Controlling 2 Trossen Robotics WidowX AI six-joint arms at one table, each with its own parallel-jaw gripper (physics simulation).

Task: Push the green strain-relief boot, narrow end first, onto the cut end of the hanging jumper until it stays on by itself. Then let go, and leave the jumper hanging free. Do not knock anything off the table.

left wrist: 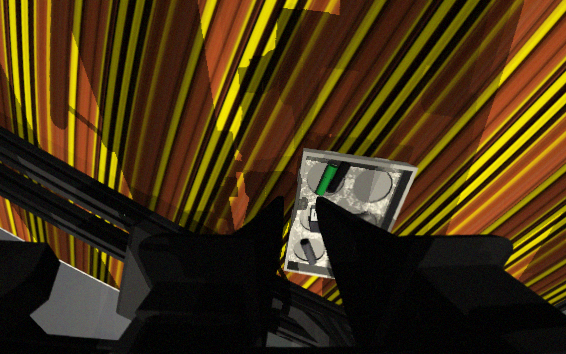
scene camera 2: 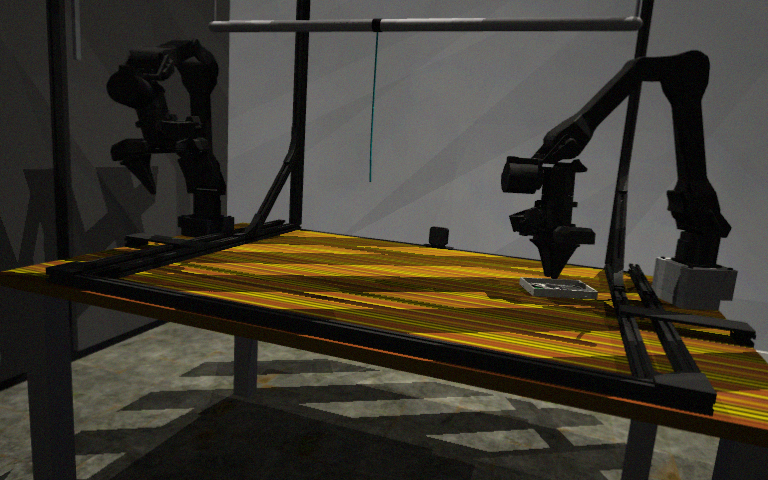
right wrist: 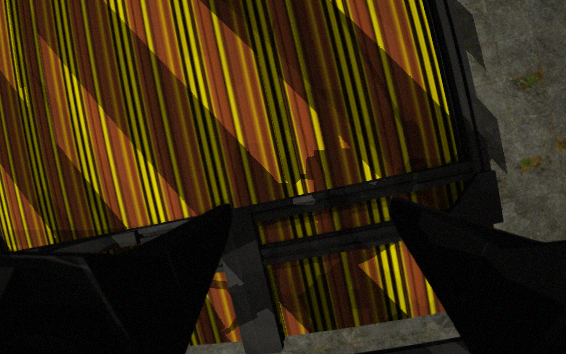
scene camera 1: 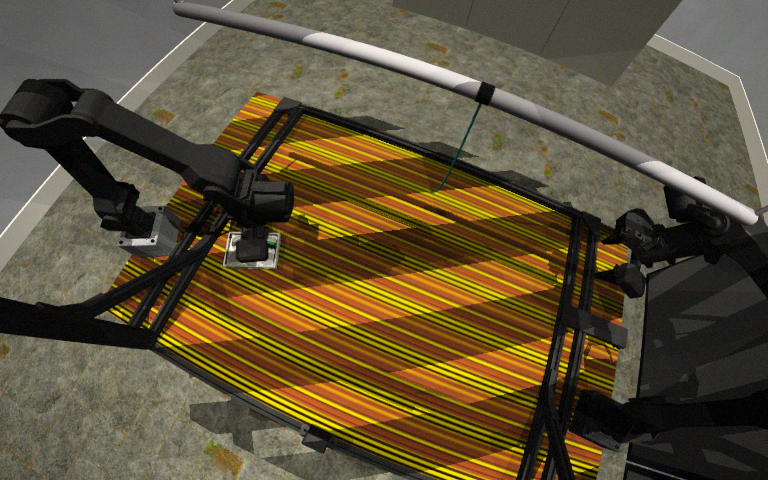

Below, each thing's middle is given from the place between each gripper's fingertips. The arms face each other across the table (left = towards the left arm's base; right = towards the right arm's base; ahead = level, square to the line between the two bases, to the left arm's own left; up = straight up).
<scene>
My right gripper is now 23 cm past the parts tray [scene camera 2: 574, 286], 73 cm to the right of it and 14 cm above it.
The parts tray lies 5 cm behind my left hand, 3 cm below it and 1 cm to the left of it.
</scene>
